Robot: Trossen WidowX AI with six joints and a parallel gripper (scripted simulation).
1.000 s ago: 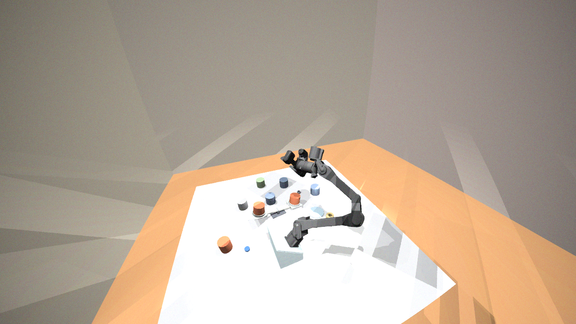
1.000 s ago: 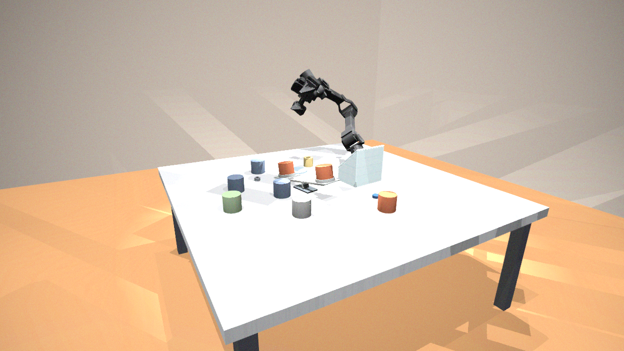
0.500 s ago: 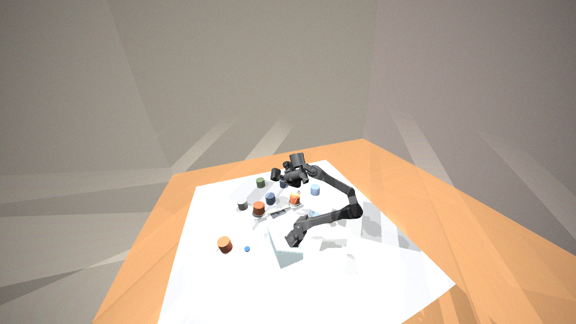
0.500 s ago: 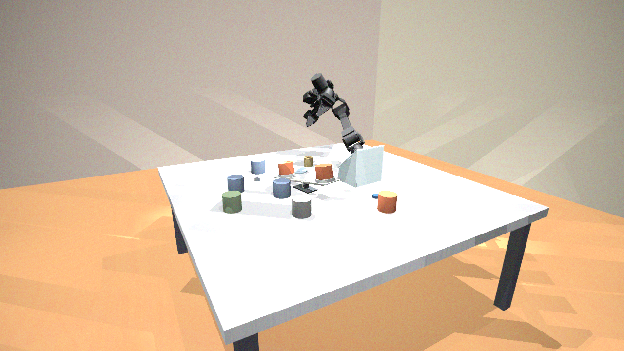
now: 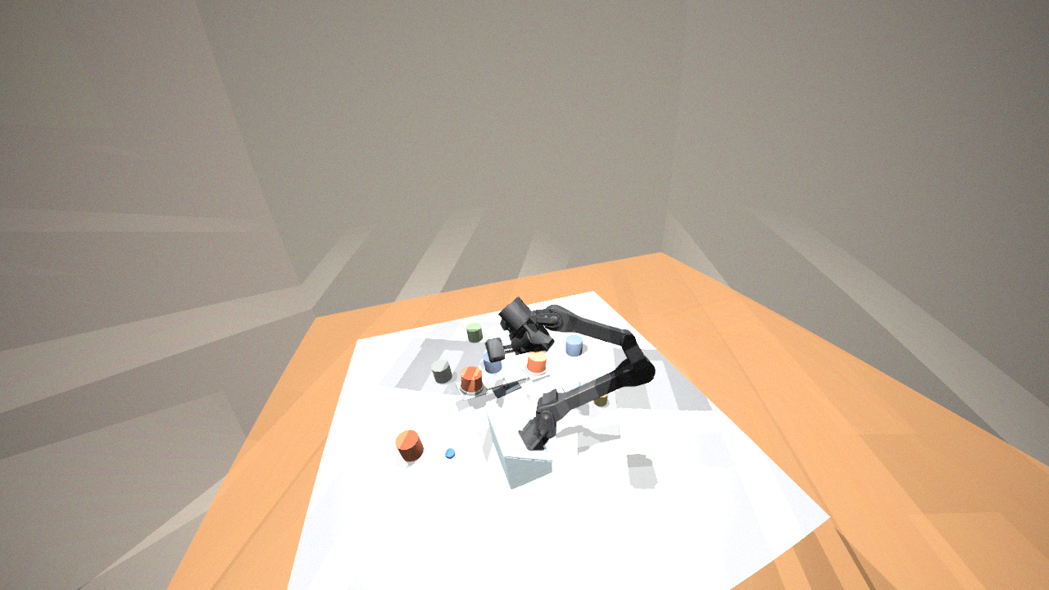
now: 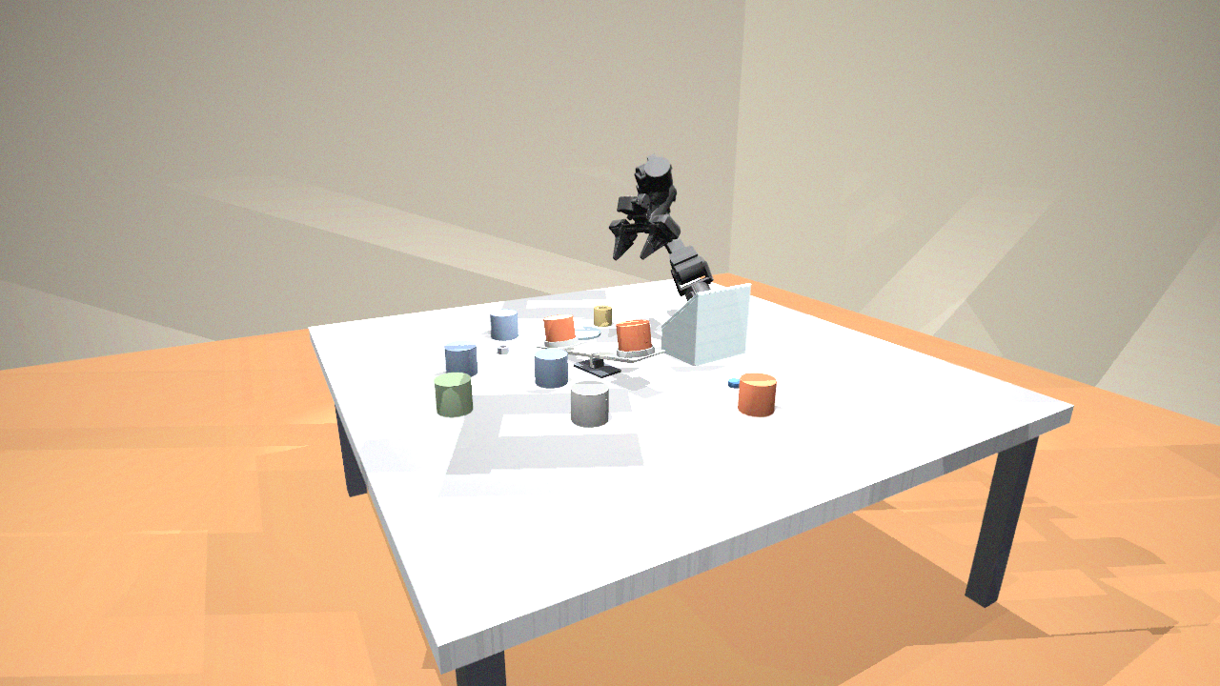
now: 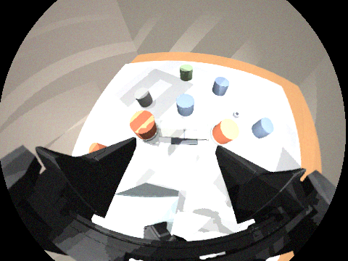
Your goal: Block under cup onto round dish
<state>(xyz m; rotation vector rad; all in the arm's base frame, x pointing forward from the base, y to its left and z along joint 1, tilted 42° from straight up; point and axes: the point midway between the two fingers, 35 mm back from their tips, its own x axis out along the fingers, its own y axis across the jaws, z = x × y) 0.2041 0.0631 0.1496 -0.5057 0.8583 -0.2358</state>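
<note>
My gripper tip is now 20 cm above the grey block, 14 cm to the left of it and 9 cm short of it. The rest, counted from my gripper tip: balance: 20 cm below, 9 cm ahead; then pale blue round dish: 24 cm below, 23 cm to the right, 4 cm behind; then small blue disc: 26 cm to the left, 24 cm below, 8 cm behind.
</note>
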